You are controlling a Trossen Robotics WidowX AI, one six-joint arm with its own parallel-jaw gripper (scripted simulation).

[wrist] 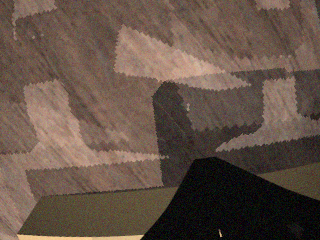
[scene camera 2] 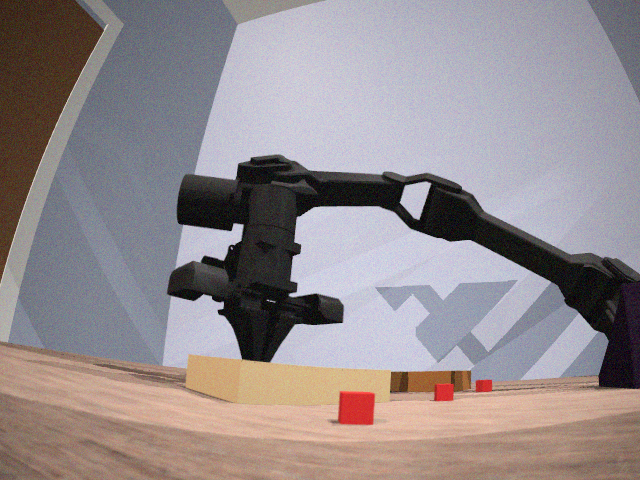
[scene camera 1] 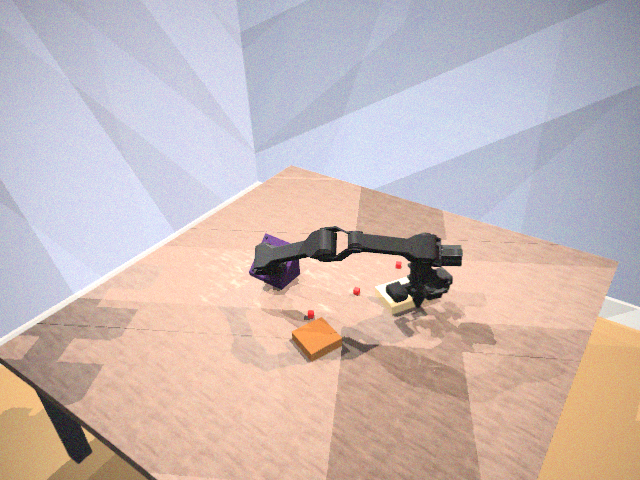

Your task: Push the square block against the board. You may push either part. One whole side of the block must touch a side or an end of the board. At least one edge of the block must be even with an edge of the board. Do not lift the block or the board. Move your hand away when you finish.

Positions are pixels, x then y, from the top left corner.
Scene:
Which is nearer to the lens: the board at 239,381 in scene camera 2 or the square block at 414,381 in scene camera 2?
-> The board.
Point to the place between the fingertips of my gripper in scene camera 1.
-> At 417,306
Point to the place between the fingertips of my gripper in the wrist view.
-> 204,169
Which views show the square block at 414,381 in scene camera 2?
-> Scene camera 2 and scene camera 1 only.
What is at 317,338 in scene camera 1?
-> A square block.

